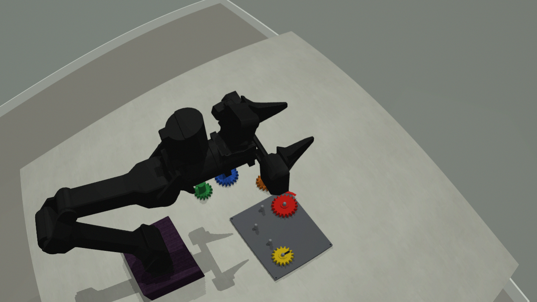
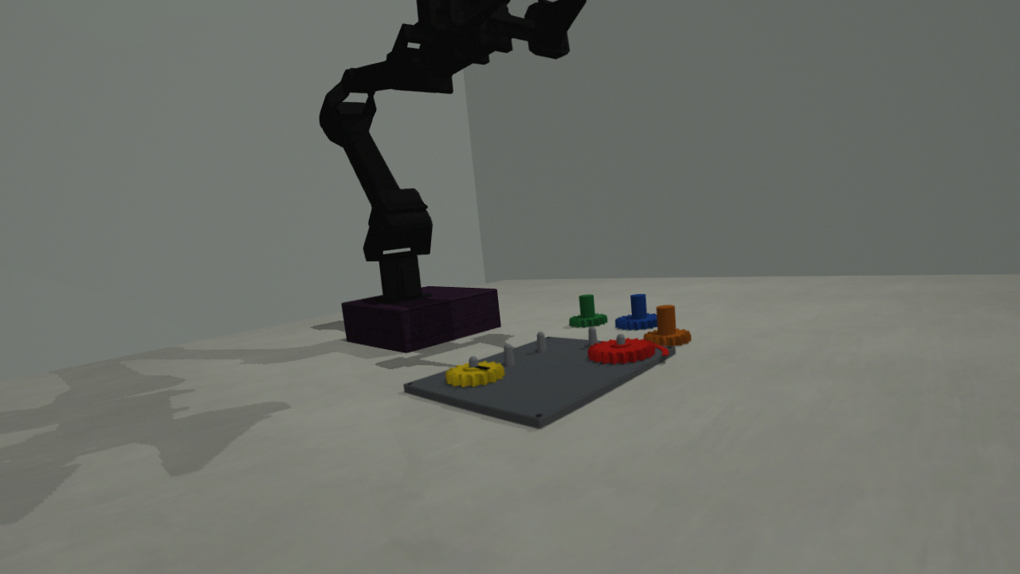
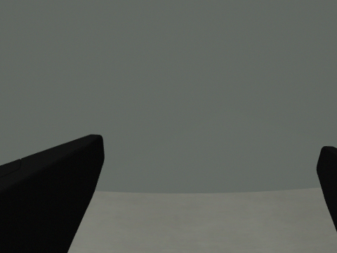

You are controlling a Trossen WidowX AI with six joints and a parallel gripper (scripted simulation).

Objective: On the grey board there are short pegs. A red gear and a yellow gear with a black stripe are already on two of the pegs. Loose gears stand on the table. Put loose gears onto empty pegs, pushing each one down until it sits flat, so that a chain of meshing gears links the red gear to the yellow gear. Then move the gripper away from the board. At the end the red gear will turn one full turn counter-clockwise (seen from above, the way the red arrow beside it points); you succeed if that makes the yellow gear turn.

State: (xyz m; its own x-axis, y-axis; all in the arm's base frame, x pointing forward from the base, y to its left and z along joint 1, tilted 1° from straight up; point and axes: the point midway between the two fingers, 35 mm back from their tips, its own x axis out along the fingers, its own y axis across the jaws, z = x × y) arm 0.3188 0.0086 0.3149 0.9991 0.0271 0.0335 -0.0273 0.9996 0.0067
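My gripper tip is now 10 mm past the orange gear, 130 mm to the right of it and 350 mm above it. Also, from my gripper tip: yellow gear 70 mm behind, 90 mm to the right, 350 mm below; then red gear 40 mm to the left, 350 mm below; then red arrow 20 mm ahead, 70 mm to the left, 360 mm below.
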